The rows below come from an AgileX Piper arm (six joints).
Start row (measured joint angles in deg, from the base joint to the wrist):
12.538 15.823 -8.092 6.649 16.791 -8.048
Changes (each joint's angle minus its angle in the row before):
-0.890 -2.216 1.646 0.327 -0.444 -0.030
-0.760 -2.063 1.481 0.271 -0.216 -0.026
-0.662 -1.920 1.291 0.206 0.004 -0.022
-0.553 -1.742 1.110 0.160 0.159 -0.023
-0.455 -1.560 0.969 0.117 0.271 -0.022
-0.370 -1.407 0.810 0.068 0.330 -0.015
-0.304 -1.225 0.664 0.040 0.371 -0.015
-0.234 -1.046 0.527 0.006 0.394 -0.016
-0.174 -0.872 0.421 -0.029 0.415 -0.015
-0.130 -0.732 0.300 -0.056 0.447 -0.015
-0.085 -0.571 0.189 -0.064 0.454 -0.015
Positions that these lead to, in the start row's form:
11.648 13.607 -6.446 6.976 16.347 -8.078
10.888 11.544 -4.965 7.247 16.131 -8.104
10.226 9.624 -3.674 7.453 16.135 -8.126
9.673 7.882 -2.564 7.613 16.294 -8.149
9.218 6.322 -1.595 7.730 16.565 -8.171
8.848 4.915 -0.785 7.798 16.895 -8.186
8.544 3.690 -0.121 7.838 17.266 -8.201
8.310 2.644 0.406 7.844 17.660 -8.217
8.136 1.772 0.827 7.815 18.075 -8.232
8.006 1.040 1.127 7.759 18.522 -8.247
7.921 0.469 1.316 7.695 18.976 -8.262

